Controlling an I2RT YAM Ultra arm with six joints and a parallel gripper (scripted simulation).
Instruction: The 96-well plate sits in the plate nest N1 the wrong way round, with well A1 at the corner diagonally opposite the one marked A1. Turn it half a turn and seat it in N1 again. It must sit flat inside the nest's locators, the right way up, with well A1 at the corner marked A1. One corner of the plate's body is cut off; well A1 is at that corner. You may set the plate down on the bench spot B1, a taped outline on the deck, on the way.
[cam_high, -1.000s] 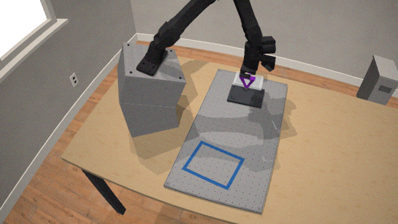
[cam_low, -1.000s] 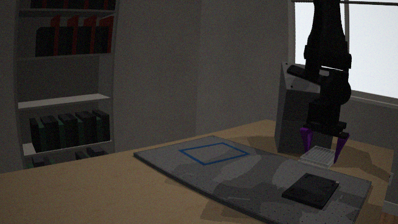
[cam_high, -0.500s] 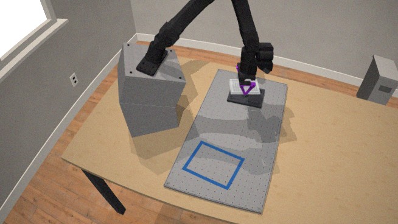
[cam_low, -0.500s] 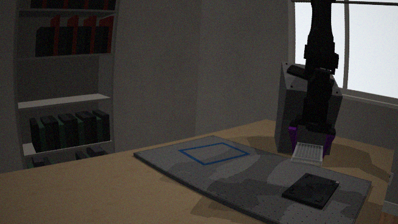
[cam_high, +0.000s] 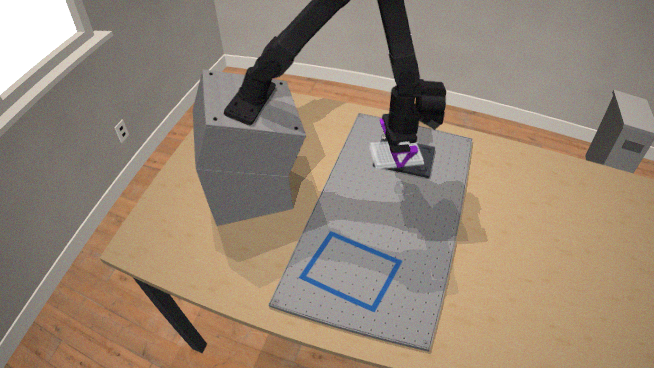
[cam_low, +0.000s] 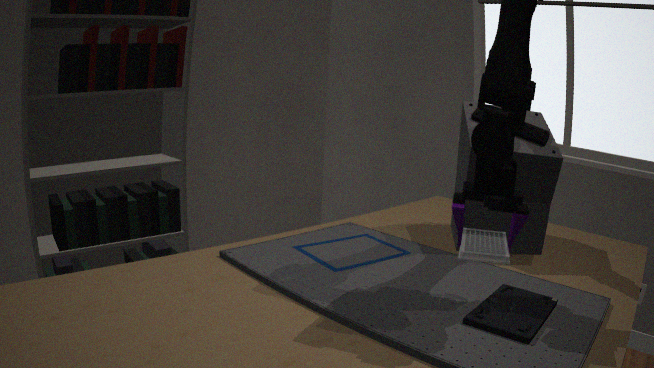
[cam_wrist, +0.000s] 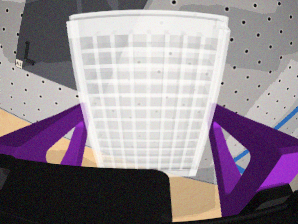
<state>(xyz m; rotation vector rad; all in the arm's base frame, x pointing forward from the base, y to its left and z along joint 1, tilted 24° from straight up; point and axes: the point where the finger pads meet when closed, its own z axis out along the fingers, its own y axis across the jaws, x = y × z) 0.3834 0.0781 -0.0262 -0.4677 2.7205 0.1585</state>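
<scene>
Now: the dark plate nest N1 2 cm ahead of my hand, 9 cm to the left of it and 9 cm below it. Round my hand: light mark: 5 cm behind, 15 cm to the left, 9 cm below; white 96-well plate: right at my hand.
</scene>
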